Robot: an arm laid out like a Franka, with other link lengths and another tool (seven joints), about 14 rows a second.
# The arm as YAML. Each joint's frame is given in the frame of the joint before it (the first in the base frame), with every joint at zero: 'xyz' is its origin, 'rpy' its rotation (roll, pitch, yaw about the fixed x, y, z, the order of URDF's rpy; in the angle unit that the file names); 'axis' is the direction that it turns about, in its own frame. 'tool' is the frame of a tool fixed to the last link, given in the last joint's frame.
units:
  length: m
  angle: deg
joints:
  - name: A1
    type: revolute
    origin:
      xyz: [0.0, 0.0, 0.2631]
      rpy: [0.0, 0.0, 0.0]
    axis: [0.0, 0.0, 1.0]
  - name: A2
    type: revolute
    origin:
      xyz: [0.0, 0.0, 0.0]
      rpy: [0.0, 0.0, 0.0]
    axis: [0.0, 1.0, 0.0]
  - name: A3
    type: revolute
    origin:
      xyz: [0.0, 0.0, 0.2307]
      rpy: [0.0, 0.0, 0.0]
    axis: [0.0, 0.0, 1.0]
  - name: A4
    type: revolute
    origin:
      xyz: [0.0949, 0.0, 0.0]
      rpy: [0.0, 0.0, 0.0]
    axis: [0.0, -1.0, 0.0]
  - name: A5
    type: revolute
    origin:
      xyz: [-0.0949, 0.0, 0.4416]
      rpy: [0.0, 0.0, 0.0]
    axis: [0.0, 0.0, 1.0]
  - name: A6
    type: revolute
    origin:
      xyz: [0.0, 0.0, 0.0]
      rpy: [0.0, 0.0, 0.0]
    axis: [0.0, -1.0, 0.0]
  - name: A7
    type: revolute
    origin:
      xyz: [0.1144, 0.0, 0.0]
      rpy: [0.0, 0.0, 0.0]
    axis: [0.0, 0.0, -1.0]
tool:
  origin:
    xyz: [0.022, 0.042, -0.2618]
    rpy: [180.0, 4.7, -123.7]
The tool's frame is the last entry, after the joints.
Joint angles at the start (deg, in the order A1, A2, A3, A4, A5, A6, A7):
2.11, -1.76, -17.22, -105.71, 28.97, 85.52, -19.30
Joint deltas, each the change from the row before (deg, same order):
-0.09, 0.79, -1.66, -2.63, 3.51, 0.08, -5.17
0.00, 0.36, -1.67, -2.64, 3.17, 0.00, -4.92
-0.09, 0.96, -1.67, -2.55, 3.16, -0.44, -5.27
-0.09, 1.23, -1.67, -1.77, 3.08, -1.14, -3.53
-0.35, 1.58, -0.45, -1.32, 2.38, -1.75, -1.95
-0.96, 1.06, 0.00, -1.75, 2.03, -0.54, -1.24
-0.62, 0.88, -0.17, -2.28, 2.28, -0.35, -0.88
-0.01, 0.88, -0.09, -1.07, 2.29, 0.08, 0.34
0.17, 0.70, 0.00, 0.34, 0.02, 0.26, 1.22
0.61, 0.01, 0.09, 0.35, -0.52, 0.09, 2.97
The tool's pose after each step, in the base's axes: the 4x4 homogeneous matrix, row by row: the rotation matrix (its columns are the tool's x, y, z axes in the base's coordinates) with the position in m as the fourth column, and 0 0 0 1 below. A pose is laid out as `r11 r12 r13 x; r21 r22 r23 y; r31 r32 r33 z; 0 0 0 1`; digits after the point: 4 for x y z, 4 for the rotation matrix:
-0.5485 -0.8289 -0.1100 0.6016; -0.6590 0.3476 0.6670 0.0111; -0.5146 0.4383 -0.7369 0.2326; 0 0 0 1
-0.5258 -0.8438 -0.1078 0.5927; -0.6266 0.2984 0.7200 0.0079; -0.5753 0.4461 -0.6856 0.2186; 0 0 0 1
-0.5048 -0.8562 -0.1099 0.5817; -0.5873 0.2474 0.7706 0.0043; -0.6326 0.4536 -0.6277 0.2007; 0 0 0 1
-0.5054 -0.8562 -0.1074 0.5723; -0.5370 0.2146 0.8158 0.0003; -0.6755 0.4700 -0.5682 0.1873; 0 0 0 1
-0.5202 -0.8449 -0.1244 0.5618; -0.4950 0.1795 0.8502 0.0045; -0.6960 0.5038 -0.5116 0.1731; 0 0 0 1
-0.5437 -0.8308 -0.1189 0.5542; -0.4509 0.1696 0.8763 0.0039; -0.7079 0.5301 -0.4668 0.1586; 0 0 0 1
-0.5741 -0.8116 -0.1079 0.5458; -0.3991 0.1624 0.9024 0.0057; -0.7149 0.5611 -0.4172 0.1432; 0 0 0 1
-0.6015 -0.7938 -0.0900 0.5463; -0.3569 0.1662 0.9192 0.0100; -0.7147 0.5851 -0.3833 0.1349; 0 0 0 1
-0.6215 -0.7781 -0.0908 0.5483; -0.3572 0.1783 0.9168 0.0101; -0.6972 0.6023 -0.3888 0.1294; 0 0 0 1
-0.6529 -0.7506 -0.1021 0.5507; -0.3652 0.1939 0.9105 0.0148; -0.6636 0.6317 -0.4007 0.1284; 0 0 0 1

